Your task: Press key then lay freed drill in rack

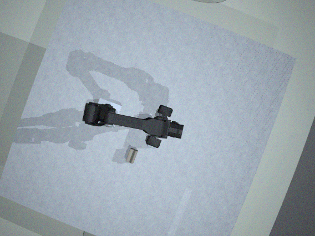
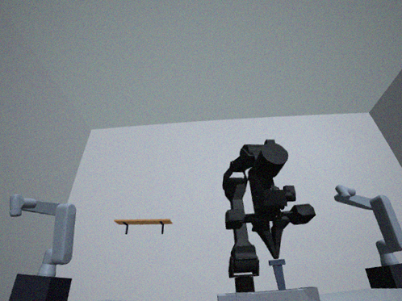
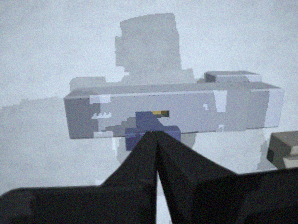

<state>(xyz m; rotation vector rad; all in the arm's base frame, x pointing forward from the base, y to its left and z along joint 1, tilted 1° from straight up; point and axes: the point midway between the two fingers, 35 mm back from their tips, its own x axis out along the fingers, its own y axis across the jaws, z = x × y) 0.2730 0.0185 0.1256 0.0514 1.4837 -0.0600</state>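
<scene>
Now: the blue key 30 mm below my gripper tip. From my gripper tip the other things lie so: drill (70 mm below, 50 mm to the right, 10 mm behind); then rack (190 mm to the right, 110 mm below, 100 mm behind); then long grey block (80 mm below, 30 mm to the right, 10 mm behind).
</scene>
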